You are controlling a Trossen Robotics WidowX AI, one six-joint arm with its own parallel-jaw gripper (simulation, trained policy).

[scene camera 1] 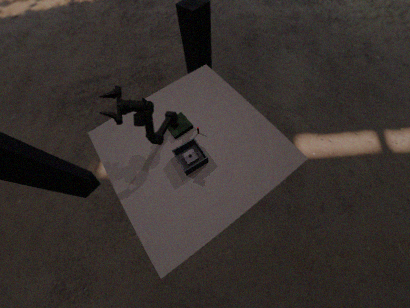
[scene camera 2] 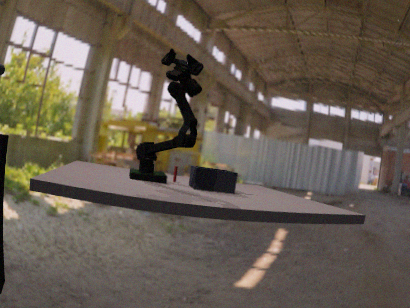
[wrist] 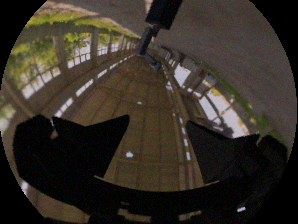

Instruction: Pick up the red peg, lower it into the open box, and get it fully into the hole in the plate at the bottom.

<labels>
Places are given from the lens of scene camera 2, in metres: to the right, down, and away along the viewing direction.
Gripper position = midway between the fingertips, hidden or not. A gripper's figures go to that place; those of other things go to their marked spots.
my gripper [scene camera 2: 179, 51]: -0.11, -0.43, 1.44
dark box [scene camera 2: 201, 178]: -0.02, 0.11, 1.65
</labels>
